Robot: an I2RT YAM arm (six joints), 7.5 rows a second.
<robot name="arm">
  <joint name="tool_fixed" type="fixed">
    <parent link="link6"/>
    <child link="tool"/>
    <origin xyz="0 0 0" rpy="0 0 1.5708"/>
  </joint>
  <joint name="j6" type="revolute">
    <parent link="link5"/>
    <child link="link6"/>
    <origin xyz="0.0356 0 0.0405" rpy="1.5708 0 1.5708"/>
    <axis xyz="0 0 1"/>
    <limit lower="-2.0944" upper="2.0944"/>
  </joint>
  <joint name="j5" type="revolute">
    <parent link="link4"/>
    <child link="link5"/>
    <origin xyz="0.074 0.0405 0.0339" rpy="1.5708 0 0"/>
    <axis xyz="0 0 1"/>
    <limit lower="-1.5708" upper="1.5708"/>
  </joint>
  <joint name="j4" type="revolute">
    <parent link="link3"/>
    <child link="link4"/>
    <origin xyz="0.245 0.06 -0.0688"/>
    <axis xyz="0 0 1"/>
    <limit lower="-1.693" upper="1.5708"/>
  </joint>
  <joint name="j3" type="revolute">
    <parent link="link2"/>
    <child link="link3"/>
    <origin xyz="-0.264 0 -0.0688" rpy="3.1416 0 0"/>
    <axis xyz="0 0 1"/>
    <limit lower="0" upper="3.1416"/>
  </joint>
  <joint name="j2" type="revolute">
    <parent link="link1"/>
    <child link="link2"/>
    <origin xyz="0.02 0.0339 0.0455" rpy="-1.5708 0 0"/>
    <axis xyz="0 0 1"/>
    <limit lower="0" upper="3.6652"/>
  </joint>
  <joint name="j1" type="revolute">
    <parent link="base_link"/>
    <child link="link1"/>
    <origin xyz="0 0 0.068"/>
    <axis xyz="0 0 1"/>
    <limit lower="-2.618" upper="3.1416"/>
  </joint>
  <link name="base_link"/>
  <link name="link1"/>
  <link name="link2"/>
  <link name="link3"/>
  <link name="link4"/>
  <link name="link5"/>
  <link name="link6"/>
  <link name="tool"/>
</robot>
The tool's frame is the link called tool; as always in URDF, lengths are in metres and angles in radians.
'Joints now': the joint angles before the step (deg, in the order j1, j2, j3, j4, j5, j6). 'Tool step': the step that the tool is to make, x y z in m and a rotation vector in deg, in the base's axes. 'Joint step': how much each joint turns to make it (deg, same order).
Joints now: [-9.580 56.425 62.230 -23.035 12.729 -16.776]
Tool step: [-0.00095 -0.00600 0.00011 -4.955 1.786 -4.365]
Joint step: [-0.832 0.161 -0.039 0.365 4.909 -4.057]
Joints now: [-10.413 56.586 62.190 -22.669 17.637 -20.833]
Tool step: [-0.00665 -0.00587 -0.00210 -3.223 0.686 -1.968]
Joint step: [-1.707 -1.423 -1.481 1.031 1.191 -3.246]
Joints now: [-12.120 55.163 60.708 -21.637 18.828 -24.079]
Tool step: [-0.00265 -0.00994 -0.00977 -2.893 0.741 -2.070]
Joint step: [-2.775 -0.861 -3.086 3.229 0.124 -3.240]
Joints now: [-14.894 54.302 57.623 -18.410 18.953 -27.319]
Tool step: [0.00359 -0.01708 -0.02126 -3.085 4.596 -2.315]
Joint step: [-4.153 1.237 -3.697 3.003 -0.576 -4.889]
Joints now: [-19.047 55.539 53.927 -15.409 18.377 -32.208]
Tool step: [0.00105 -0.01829 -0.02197 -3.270 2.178 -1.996]
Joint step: [-4.440 0.994 -4.869 6.423 -1.234 -4.597]
